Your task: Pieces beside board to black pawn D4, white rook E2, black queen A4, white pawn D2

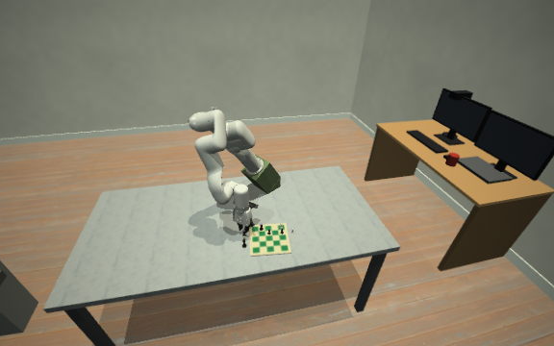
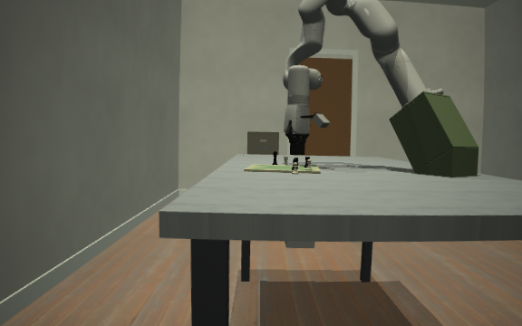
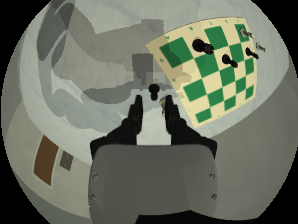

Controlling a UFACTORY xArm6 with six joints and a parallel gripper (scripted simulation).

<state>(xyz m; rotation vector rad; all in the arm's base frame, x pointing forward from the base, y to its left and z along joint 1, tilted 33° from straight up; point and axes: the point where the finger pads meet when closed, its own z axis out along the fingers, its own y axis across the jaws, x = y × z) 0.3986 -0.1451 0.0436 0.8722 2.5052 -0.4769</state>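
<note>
Now: the white rook 40 mm ahead of my hand, 10 mm to the right of it and 50 mm below it. Round my hand: chessboard: 60 mm ahead, 130 mm to the left, 60 mm below; black queen: 80 mm ahead, 10 mm to the right, 40 mm below.
</note>
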